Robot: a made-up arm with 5 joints. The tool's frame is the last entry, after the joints. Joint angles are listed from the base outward. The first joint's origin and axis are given. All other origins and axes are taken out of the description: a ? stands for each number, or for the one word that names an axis. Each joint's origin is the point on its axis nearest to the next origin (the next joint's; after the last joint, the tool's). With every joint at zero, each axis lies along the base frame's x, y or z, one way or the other. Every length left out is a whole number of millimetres.
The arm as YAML. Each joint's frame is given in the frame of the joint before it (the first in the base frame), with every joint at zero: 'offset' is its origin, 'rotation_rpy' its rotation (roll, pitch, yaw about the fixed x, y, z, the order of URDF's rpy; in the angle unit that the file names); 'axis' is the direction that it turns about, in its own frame. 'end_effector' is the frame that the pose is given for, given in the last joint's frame.
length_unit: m
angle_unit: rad
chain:
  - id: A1
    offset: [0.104, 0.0, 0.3]
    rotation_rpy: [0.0, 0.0, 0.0]
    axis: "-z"
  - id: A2
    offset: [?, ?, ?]
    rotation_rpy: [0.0, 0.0, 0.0]
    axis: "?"
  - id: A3
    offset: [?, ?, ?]
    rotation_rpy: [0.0, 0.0, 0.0]
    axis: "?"
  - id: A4
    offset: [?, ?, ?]
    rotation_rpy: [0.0, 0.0, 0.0]
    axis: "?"
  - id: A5
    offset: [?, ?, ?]
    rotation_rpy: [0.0, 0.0, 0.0]
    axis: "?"
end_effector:
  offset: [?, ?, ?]
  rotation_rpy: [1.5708, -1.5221, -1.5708]
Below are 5 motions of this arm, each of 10 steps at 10 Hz.
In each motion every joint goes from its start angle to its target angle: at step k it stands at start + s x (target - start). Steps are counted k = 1, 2, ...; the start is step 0. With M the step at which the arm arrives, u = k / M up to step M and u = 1 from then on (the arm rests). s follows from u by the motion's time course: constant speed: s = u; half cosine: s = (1 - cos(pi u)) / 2; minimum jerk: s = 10 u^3 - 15 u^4 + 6 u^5.
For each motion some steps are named. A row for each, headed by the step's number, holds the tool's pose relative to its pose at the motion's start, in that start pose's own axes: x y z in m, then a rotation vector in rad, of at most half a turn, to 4 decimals.
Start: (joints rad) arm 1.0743 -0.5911 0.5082 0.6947 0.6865
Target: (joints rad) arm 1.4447 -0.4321 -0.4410 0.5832 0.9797
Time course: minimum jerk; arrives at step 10
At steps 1, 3, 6, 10:
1: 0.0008 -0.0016 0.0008 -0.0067 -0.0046 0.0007
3: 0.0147 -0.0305 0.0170 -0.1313 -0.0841 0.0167
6: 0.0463 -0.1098 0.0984 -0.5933 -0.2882 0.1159
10: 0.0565 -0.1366 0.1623 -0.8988 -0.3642 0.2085

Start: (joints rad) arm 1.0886 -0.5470 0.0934 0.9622 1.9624
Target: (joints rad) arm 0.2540 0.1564 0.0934 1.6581 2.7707
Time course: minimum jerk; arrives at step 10
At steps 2, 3, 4, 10:
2: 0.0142 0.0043 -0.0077 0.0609 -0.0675 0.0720
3: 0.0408 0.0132 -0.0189 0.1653 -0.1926 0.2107
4: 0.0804 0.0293 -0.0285 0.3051 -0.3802 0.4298
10: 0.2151 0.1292 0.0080 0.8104 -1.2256 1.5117

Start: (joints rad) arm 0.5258 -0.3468 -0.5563 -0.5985 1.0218
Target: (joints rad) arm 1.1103 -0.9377 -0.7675 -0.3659 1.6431
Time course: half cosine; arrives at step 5
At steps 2, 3, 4, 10:
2: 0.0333 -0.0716 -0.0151 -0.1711 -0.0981 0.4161
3: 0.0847 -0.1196 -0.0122 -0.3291 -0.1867 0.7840
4: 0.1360 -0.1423 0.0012 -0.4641 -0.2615 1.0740
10: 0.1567 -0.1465 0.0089 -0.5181 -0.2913 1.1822

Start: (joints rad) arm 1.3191 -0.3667 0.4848 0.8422 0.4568
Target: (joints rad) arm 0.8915 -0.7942 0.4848 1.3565 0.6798
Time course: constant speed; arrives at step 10
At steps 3, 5, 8, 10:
3: 0.0131 0.0282 0.0247 0.0764 -0.0073 0.1729
5: 0.0179 0.0463 0.0425 0.1258 -0.0145 0.2892
8: 0.0194 0.0714 0.0709 0.1976 -0.0286 0.4648
10: 0.0168 0.0861 0.0903 0.2440 -0.0403 0.5826

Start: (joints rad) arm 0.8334 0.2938 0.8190 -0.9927 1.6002
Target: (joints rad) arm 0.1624 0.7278 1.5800 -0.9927 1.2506
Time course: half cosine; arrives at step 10
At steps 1, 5, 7, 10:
1: 0.0038 0.0058 0.0039 0.0296 -0.0156 -0.0063
5: 0.0399 0.0896 0.1116 0.6211 -0.2461 -0.0298
7: 0.0226 0.1056 0.1883 0.9818 -0.3053 0.0570
10: -0.0046 0.0986 0.2349 1.2178 -0.3016 0.1657

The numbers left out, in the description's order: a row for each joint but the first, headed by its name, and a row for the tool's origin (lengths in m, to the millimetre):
A2: xyz 0.033 0.004 0.0, axis +y
A3: xyz 0.018 0.0 0.074, axis +y
A4: xyz 0.185 0.0 0.007, axis +y
A5: xyz 0.081 0.0 0.0, axis -x
tool: xyz 0.0 0.0 0.0

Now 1 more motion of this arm.
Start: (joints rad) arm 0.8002 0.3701 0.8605 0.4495 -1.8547
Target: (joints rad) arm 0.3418 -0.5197 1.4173 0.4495 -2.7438
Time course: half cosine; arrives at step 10
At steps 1, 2, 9, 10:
1: -0.0016 -0.0001 0.0015 0.0081 0.0016 -0.0106
2: -0.0063 -0.0004 0.0057 0.0311 0.0078 -0.0413
9: -0.0589 -0.0276 0.0428 0.2133 0.2384 -0.4115
10: -0.0602 -0.0287 0.0435 0.2144 0.2478 -0.4215

